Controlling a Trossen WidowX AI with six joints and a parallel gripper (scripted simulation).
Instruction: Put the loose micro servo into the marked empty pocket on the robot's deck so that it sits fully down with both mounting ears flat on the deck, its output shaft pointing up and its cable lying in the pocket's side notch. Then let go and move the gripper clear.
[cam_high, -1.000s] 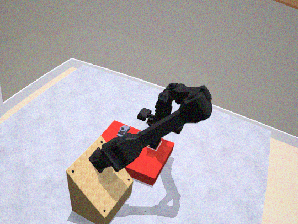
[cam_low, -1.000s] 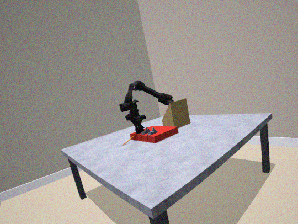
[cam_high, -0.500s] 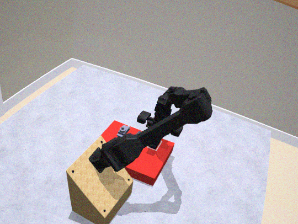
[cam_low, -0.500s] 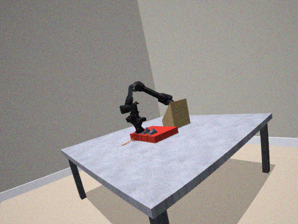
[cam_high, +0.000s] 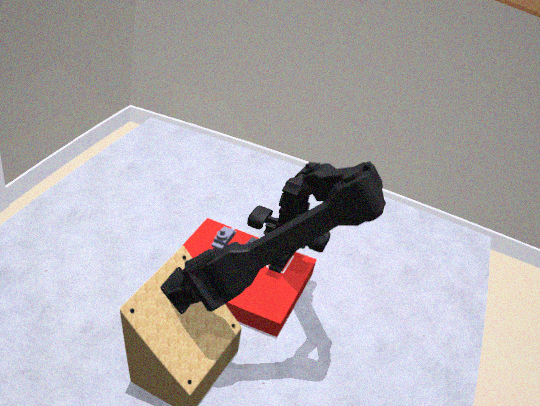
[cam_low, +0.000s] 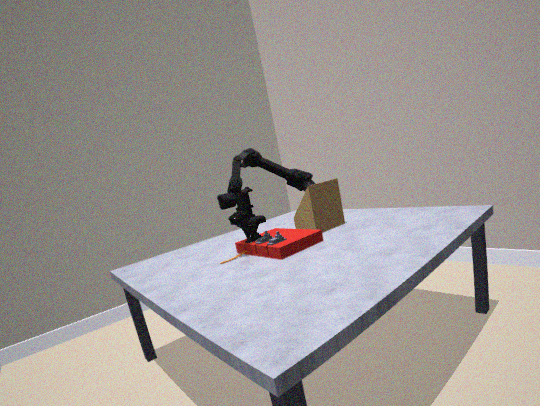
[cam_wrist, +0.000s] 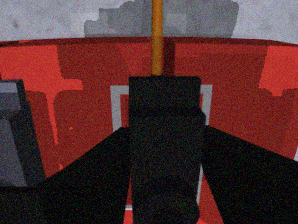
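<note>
My gripper tip is now 12 cm past the red deck, 7 cm to the right of it and 3 cm above it.
</note>
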